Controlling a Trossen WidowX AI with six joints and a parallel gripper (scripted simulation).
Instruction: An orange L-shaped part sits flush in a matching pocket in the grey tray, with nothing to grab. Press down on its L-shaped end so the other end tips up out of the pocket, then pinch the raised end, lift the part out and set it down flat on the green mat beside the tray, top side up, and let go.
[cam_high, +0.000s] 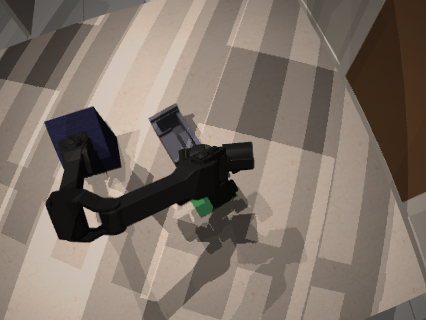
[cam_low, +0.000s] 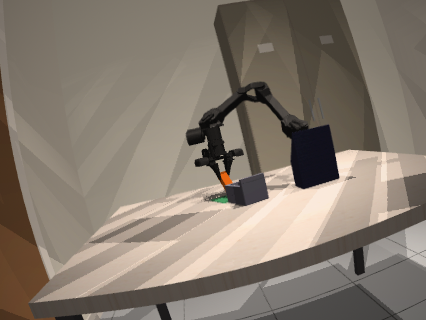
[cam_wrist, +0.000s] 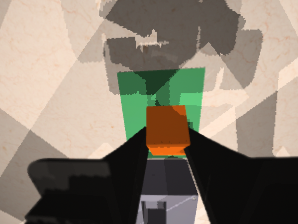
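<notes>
The orange L-shaped part lies 3 cm to the left of my gripper tip, 3 cm below it and 2 cm behind it. Also, from my gripper tip: green mat 9 cm below, 2 cm to the left.
</notes>
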